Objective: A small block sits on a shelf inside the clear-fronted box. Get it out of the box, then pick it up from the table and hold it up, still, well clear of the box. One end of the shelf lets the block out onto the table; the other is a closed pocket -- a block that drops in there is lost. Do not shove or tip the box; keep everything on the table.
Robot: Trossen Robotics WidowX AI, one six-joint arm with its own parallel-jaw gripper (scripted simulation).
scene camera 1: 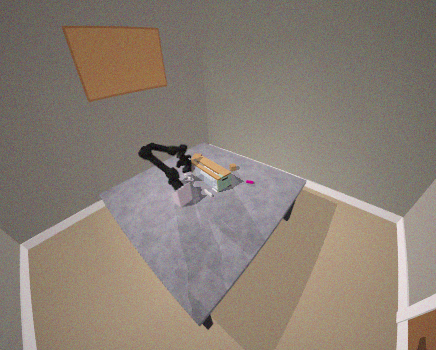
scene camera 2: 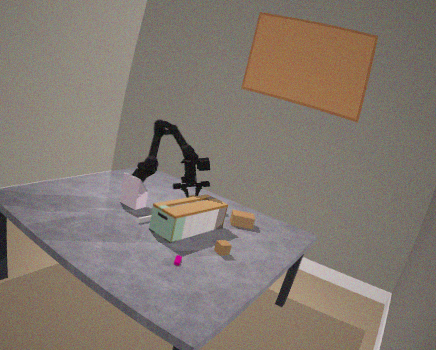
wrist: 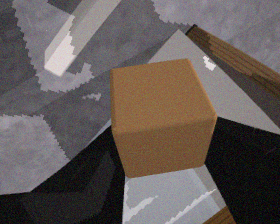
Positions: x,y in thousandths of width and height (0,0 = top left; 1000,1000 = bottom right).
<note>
I see my gripper (wrist: 559,565), a box (scene camera 2: 403,630) and a tan block (wrist: 577,533).
The box shows as well in scene camera 1 (scene camera 1: 492,501) and in the wrist view (wrist: 841,373).
</note>
